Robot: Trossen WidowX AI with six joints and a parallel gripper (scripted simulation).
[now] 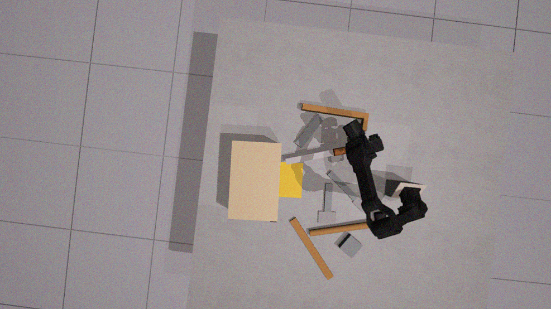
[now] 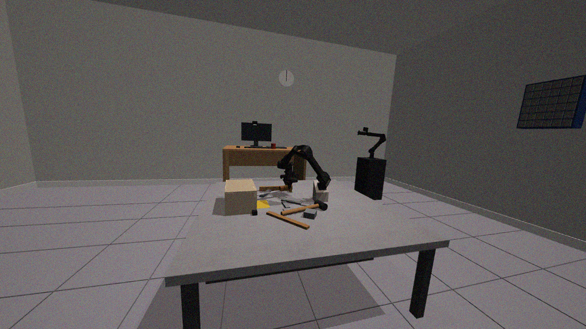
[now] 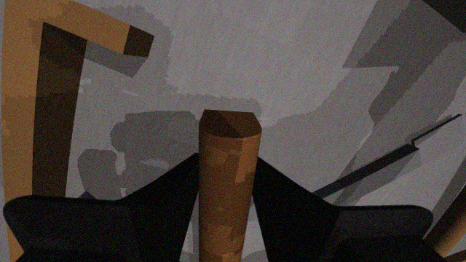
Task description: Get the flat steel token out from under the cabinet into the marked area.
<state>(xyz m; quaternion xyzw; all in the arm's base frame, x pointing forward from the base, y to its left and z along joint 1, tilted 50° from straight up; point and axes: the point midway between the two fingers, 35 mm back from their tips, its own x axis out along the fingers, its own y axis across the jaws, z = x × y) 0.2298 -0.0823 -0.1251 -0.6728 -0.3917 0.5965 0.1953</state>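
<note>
Right now the grey bar is 18 cm ahead of my gripper tip, 6 cm to the right of it and 5 cm below it. The rest, counted from my gripper tip: grey l-shaped bracket: 7 cm ahead, 26 cm to the left, 5 cm below; then grey block: 4 cm behind, 41 cm to the left, 4 cm below; then grey steel token: 42 cm ahead, 17 cm to the left, 6 cm below.
</note>
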